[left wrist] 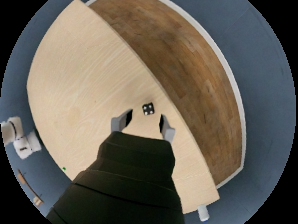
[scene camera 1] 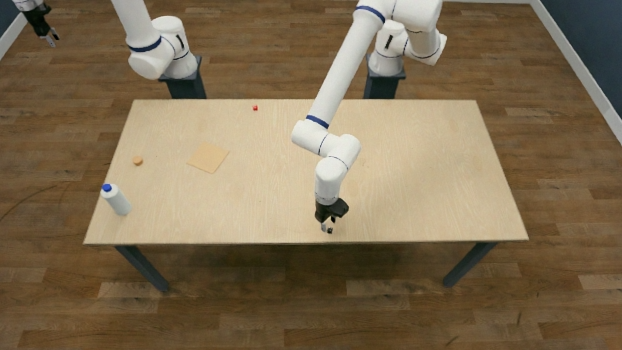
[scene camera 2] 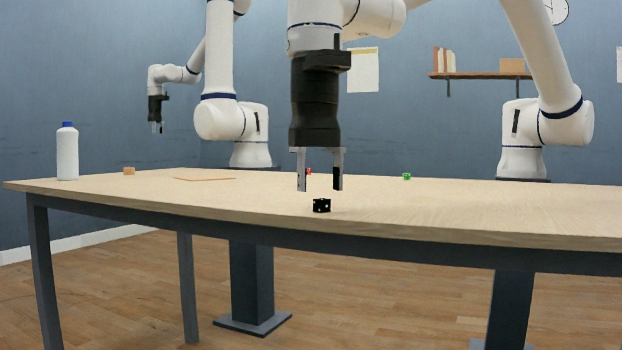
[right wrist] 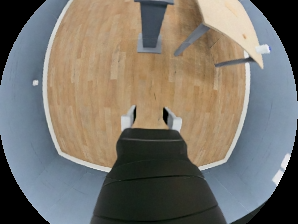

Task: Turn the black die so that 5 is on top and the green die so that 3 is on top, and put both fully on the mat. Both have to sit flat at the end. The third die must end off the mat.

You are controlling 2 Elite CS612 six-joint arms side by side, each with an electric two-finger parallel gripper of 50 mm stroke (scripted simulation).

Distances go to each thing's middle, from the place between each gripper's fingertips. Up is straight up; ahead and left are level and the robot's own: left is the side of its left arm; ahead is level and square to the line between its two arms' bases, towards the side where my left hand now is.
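Scene:
My left hand (scene camera 2: 319, 190) is sitting 38 cm past the tan mat (scene camera 1: 208, 157), 52 cm to the left of it and 5 cm above it. And there's the white bottle (scene camera 2: 67, 137), which is 84 cm to the right of that left hand, 3 cm above it and 12 cm behind it.
From my right hand, the bottle is 520 mm to the left, 910 mm ahead and 100 mm below. The mat, counting from that same right hand, is 650 mm ahead, 830 mm to the left and 170 mm below.

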